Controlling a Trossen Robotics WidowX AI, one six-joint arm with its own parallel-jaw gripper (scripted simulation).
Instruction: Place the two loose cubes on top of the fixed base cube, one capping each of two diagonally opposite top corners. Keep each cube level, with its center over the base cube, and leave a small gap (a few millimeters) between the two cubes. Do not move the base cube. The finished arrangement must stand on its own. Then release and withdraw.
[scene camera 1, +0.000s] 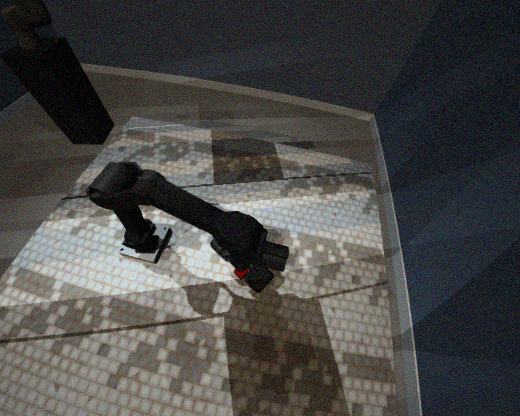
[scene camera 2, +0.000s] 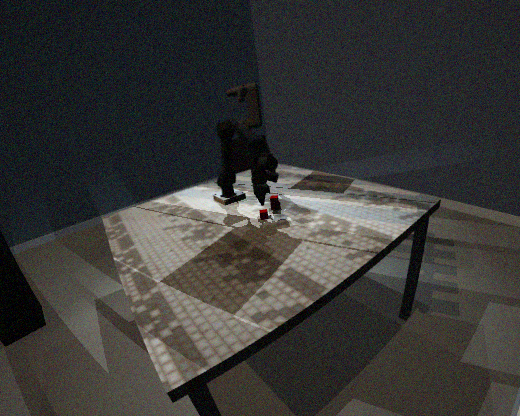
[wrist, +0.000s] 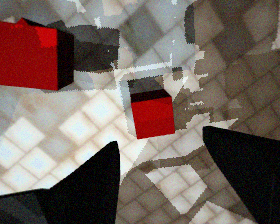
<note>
The gripper (scene camera 1: 240, 267) is open, with nothing in its grasp. Further things: a red cube (wrist: 152, 111).
The gripper also shows in the wrist view (wrist: 160, 140).
</note>
